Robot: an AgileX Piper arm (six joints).
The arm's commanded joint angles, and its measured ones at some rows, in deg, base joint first. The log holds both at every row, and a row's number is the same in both.
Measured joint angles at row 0: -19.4 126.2 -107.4 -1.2 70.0 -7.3
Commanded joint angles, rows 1 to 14: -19.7 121.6 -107.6 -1.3 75.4 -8.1; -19.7 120.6 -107.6 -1.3 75.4 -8.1; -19.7 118.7 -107.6 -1.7 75.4 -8.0; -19.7 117.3 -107.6 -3.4 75.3 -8.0; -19.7 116.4 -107.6 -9.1 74.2 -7.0; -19.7 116.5 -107.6 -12.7 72.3 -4.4; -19.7 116.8 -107.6 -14.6 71.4 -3.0; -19.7 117.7 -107.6 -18.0 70.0 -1.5; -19.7 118.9 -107.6 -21.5 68.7 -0.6; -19.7 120.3 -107.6 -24.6 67.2 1.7; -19.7 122.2 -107.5 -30.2 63.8 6.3; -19.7 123.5 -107.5 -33.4 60.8 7.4; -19.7 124.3 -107.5 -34.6 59.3 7.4; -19.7 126.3 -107.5 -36.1 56.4 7.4
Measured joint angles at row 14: -19.4 124.7 -107.4 -33.3 59.6 6.8
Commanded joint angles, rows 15 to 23: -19.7 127.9 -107.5 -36.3 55.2 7.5; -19.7 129.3 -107.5 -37.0 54.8 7.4; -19.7 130.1 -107.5 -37.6 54.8 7.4; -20.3 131.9 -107.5 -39.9 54.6 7.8; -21.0 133.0 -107.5 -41.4 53.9 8.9; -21.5 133.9 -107.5 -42.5 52.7 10.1; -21.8 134.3 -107.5 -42.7 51.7 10.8; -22.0 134.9 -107.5 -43.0 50.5 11.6; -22.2 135.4 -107.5 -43.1 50.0 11.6
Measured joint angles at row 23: -21.9 135.1 -107.4 -42.4 51.1 10.9
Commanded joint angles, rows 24 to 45: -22.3 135.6 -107.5 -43.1 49.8 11.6; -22.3 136.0 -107.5 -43.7 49.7 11.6; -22.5 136.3 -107.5 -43.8 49.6 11.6; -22.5 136.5 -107.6 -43.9 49.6 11.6; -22.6 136.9 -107.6 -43.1 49.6 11.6; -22.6 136.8 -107.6 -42.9 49.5 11.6; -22.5 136.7 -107.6 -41.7 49.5 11.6; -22.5 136.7 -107.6 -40.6 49.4 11.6; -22.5 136.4 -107.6 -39.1 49.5 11.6; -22.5 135.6 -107.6 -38.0 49.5 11.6; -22.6 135.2 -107.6 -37.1 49.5 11.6; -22.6 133.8 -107.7 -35.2 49.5 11.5; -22.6 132.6 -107.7 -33.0 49.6 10.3; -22.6 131.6 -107.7 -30.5 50.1 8.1; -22.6 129.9 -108.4 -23.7 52.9 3.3; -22.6 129.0 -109.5 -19.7 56.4 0.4; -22.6 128.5 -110.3 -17.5 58.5 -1.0; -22.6 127.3 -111.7 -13.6 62.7 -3.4; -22.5 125.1 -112.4 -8.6 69.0 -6.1; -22.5 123.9 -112.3 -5.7 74.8 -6.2; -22.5 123.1 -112.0 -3.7 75.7 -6.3; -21.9 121.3 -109.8 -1.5 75.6 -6.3
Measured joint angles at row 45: -22.5 123.7 -111.7 -5.2 68.8 -5.6
